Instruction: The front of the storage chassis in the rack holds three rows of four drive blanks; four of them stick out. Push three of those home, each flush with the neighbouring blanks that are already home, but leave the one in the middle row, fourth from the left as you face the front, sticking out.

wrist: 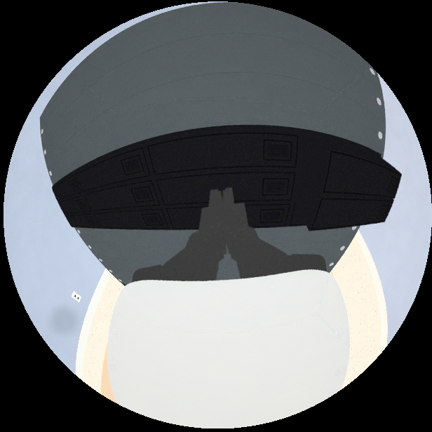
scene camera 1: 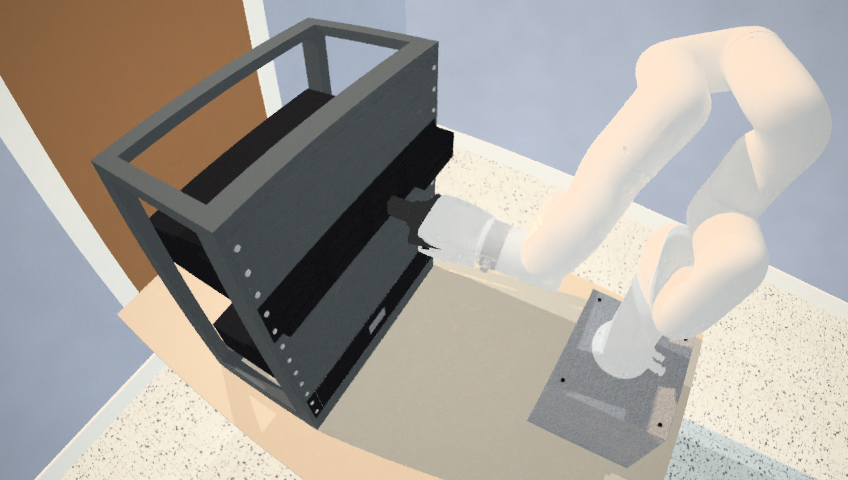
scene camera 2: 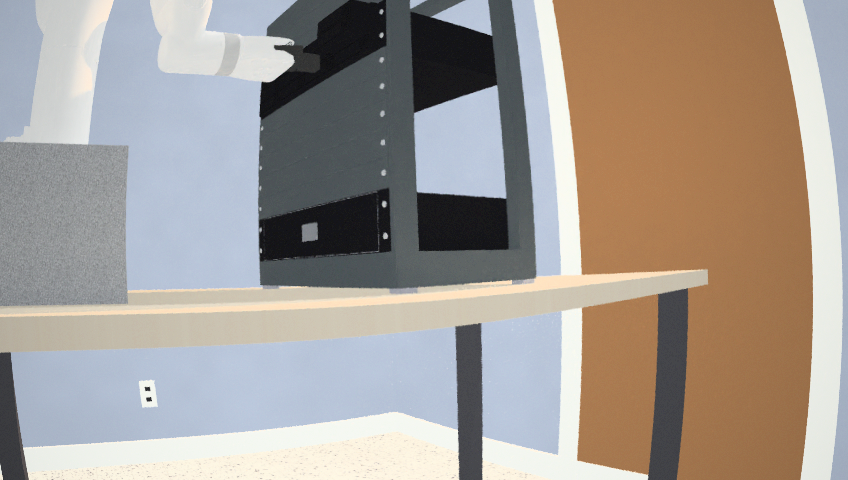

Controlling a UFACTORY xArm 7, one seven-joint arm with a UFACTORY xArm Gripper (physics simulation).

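Seen in the pictures: gripper, fingertip midpoint: (scene camera 1: 389,204) (scene camera 2: 317,63); arm's base at its link origin: (scene camera 1: 622,349) (scene camera 2: 56,161).
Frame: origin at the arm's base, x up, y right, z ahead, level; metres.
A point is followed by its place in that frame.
Observation:
The storage chassis (scene camera 1: 333,258) {x 0.230, y -0.303, z 0.413 m} (scene camera 2: 279,95) {x 0.196, y -0.316, z 0.410 m} is a black band across the rack's front. In the wrist view, two drive blanks stick out in the fourth column: the top-row blank (wrist: 352,172) and the middle-row blank (wrist: 350,207). The bottom of that column is hidden behind them. The third column's top blank (wrist: 210,152), middle blank (wrist: 180,185) and bottom blank (wrist: 187,217) look flush. The second column also looks flush; the first is small and oblique. My gripper (scene camera 1: 389,205) {x 0.209, y -0.154, z 0.443 m} (scene camera 2: 318,63) {x 0.209, y -0.154, z 0.443 m} (wrist: 224,203) is shut and empty, its tips at the third column's front; contact cannot be told.
The grey rack (scene camera 1: 261,205) {x 0.400, y -0.386, z 0.411 m} (scene camera 2: 401,154) {x 0.003, y 0.034, z 0.516 m} stands on the table (scene camera 1: 452,368) {x -0.191, y -0.152, z 0.286 m} (scene camera 2: 333,330) {x -0.214, y 0.239, z 0.340 m}. Grey panels lie above and below the chassis. Another black unit (scene camera 1: 357,347) {x -0.087, y -0.284, z 0.432 m} (scene camera 2: 345,228) {x -0.092, y -0.088, z 0.473 m} with a light label is low in the rack. The arm's grey base block (scene camera 1: 571,410) {x -0.052, y -0.141, z 0.017 m} (scene camera 2: 65,226) {x -0.099, y 0.105, z 0.038 m} faces the rack.

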